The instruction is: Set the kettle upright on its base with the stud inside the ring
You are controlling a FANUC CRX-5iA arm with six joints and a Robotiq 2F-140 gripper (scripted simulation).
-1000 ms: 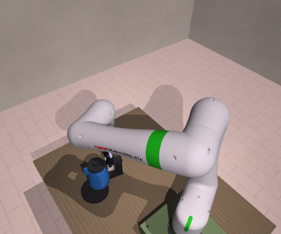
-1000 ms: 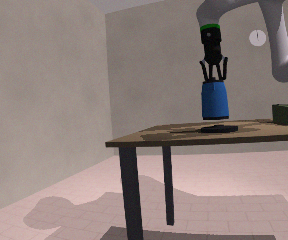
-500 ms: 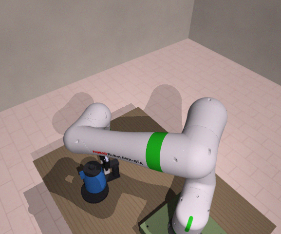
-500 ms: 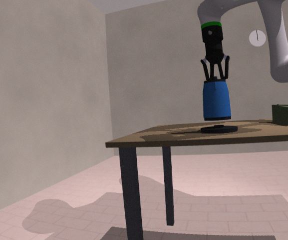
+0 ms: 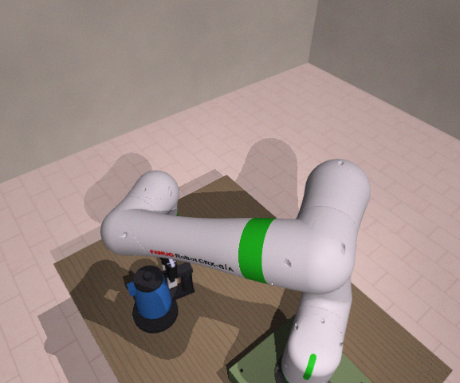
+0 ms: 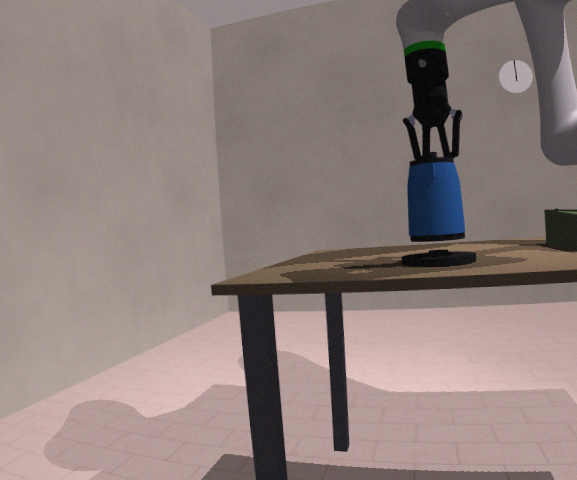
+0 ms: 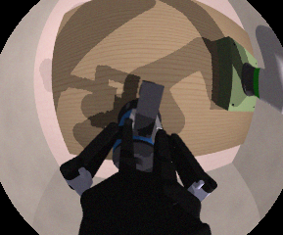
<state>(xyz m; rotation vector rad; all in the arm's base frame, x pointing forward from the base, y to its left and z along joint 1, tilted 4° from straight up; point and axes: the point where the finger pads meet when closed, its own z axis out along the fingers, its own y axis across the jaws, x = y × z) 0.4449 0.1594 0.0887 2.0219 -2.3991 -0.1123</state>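
The blue kettle lies 4 cm below my hand, 3 cm to the left of it and 1 cm ahead of it. Round my hand: round black base: 17 cm below, 7 cm to the left, 1 cm ahead.
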